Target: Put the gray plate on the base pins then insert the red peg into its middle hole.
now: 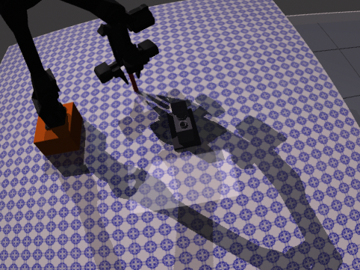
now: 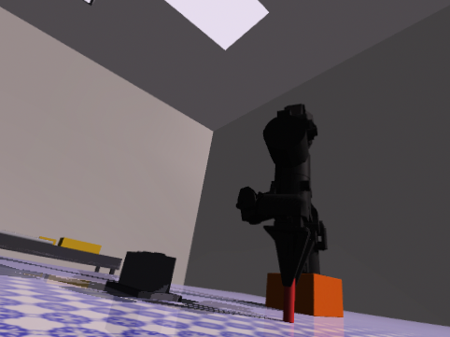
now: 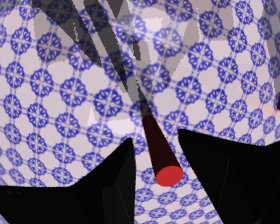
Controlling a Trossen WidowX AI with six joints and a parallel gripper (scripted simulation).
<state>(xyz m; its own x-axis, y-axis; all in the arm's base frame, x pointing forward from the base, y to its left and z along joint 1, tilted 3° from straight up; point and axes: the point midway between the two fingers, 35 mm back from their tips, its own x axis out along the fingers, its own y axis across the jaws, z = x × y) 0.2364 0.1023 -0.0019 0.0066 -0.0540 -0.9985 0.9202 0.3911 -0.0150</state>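
My gripper tip is 19 cm to the left of the gray plate and 11 cm short of it. From my gripper tip the other things lie so: red peg: right at my gripper tip; then dark base: 19 cm to the right, 11 cm ahead, 3 cm below.
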